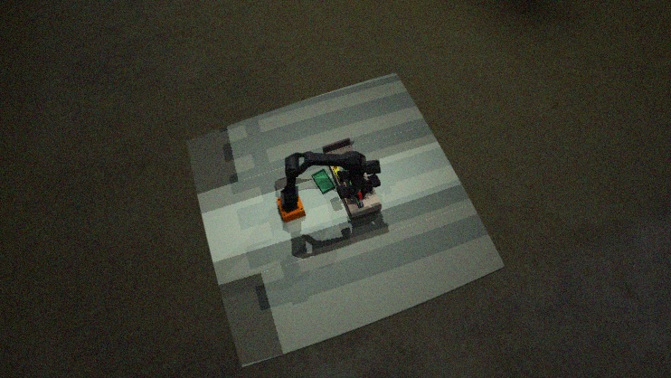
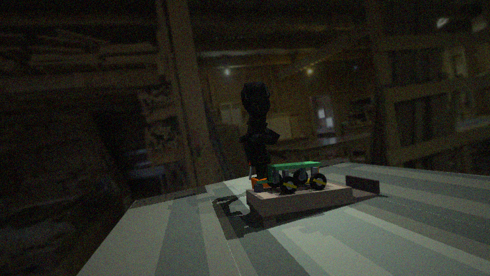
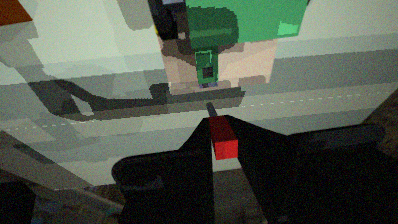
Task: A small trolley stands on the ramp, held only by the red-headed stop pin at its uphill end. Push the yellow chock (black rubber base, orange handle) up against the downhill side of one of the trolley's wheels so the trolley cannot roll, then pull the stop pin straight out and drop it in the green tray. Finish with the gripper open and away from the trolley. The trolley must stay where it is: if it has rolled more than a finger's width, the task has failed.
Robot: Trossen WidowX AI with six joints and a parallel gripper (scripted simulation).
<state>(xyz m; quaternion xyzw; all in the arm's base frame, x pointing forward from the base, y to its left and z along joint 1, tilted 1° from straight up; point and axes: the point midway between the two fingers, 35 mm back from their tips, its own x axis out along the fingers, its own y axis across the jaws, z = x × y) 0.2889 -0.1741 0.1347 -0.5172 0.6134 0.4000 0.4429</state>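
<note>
The green tray lies 250 mm to the left of my gripper tip, 180 mm below it and 70 mm behind it. The rest, counted from my gripper tip: ramp: 130 mm to the left, 130 mm below, 40 mm ahead; trolley: 130 mm to the left, 60 mm below, 40 mm ahead; red-headed stop pin: right at my gripper tip.
</note>
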